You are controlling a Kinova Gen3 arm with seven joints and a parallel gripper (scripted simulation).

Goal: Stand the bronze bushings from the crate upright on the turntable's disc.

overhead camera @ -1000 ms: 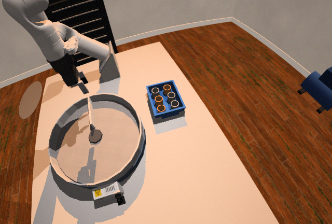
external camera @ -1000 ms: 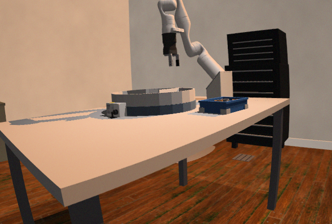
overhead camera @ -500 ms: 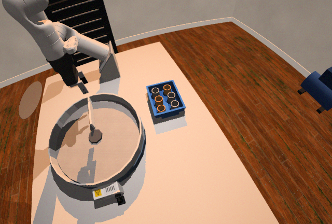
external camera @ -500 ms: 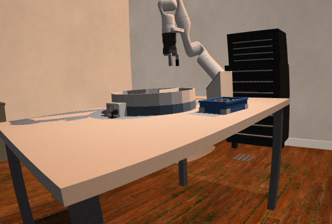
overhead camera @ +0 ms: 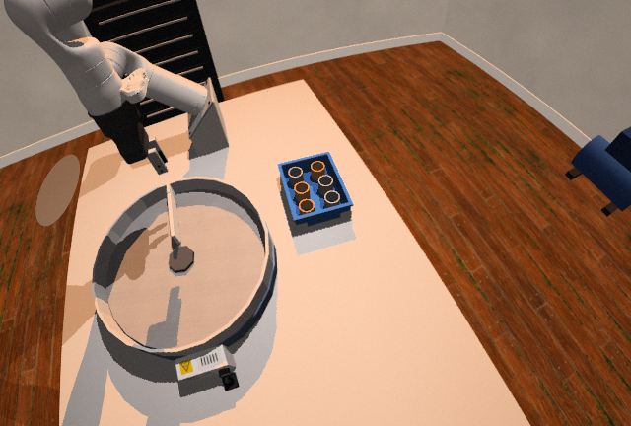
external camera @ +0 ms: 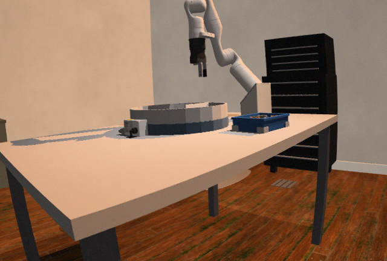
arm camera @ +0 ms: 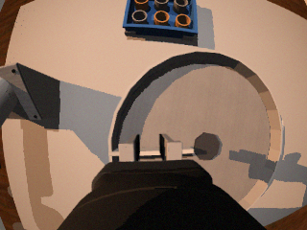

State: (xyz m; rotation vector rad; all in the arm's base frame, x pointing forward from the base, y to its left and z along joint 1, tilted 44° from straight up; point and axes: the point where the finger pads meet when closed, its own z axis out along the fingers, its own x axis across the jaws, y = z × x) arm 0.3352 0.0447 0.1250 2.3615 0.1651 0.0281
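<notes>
Right now the blue crate is 320 mm to the left of my hand, 210 mm below it and 10 mm ahead of it. Also, from my hand: turntable disc 180 mm below, 130 mm ahead, 20 mm to the right.
</notes>
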